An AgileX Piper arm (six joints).
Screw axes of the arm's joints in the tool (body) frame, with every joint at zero. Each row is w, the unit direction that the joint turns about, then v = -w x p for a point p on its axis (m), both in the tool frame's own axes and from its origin. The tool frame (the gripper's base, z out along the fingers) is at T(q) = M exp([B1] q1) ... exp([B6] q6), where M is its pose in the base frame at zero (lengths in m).
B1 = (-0.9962, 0, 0.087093, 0, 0.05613, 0)
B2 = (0, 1, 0, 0.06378, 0, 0.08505)
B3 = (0, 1, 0, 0.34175, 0, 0.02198)
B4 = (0, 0, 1, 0, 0, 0)
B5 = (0, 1, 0, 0.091, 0, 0)
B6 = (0, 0, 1, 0, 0, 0)
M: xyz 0.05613 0 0.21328 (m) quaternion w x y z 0.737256 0 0.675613 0
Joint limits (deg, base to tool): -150..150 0..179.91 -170..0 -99.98..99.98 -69.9..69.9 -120..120
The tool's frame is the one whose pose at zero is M.
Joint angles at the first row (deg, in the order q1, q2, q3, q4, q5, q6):
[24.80, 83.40, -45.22, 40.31, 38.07, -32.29]
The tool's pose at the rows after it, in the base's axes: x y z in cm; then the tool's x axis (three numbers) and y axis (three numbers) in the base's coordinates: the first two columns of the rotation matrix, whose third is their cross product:
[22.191 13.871 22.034 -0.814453 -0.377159 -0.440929 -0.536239 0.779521 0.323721]
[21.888 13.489 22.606 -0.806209 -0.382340 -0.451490 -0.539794 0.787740 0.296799]
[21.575 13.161 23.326 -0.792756 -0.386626 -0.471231 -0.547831 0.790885 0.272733]
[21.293 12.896 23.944 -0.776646 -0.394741 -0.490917 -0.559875 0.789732 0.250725]
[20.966 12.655 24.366 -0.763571 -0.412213 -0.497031 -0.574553 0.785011 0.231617]
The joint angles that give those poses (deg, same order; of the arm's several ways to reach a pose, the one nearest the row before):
[24.80, 81.52, -45.22, 35.74, 38.18, -29.54]
[24.80, 79.83, -45.13, 32.86, 38.39, -27.40]
[24.80, 77.96, -45.13, 30.75, 38.54, -26.07]
[24.80, 76.37, -45.13, 29.24, 38.67, -25.57]
[24.80, 75.14, -45.13, 27.76, 39.49, -25.35]

